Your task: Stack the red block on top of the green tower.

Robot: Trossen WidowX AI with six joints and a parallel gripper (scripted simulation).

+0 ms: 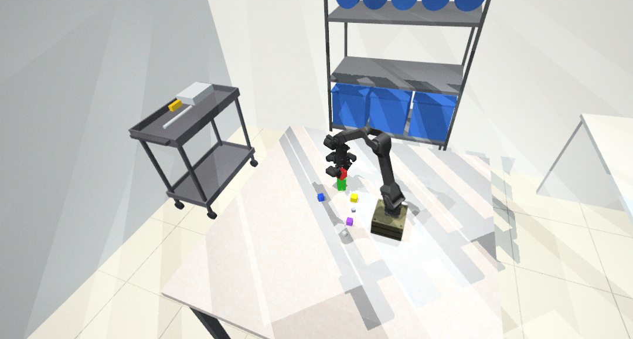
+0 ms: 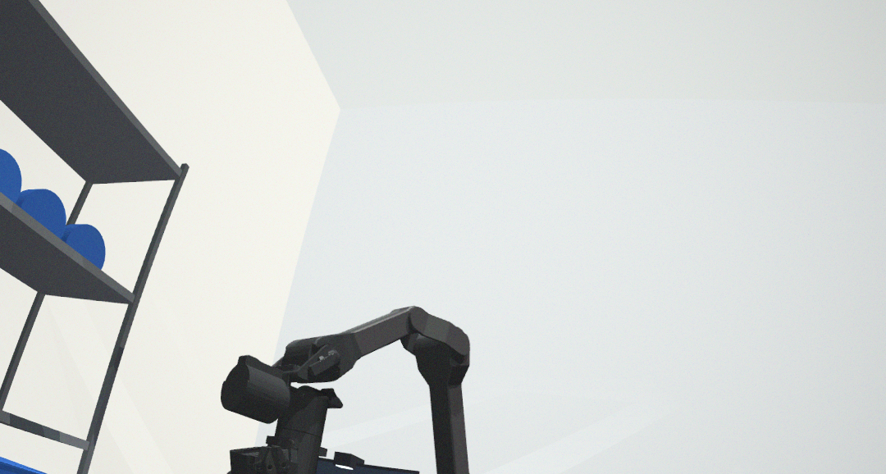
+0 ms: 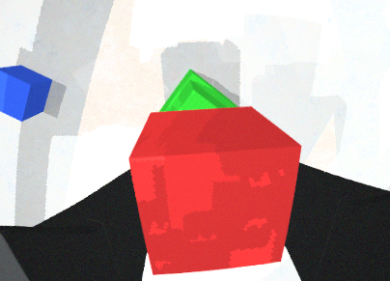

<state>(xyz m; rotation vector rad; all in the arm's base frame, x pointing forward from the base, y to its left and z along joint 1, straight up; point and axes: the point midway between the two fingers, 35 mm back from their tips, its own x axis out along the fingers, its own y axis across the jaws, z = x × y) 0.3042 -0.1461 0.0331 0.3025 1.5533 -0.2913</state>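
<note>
Right now my gripper tip is 20 mm below the red block. The rest, counted from my gripper tip: blue cube (80 mm ahead, 110 mm to the left, 80 mm below); then yellow cube (90 mm behind, 60 mm to the left, 80 mm below); then purple cube (120 mm behind, 210 mm to the left, 80 mm below).
</note>
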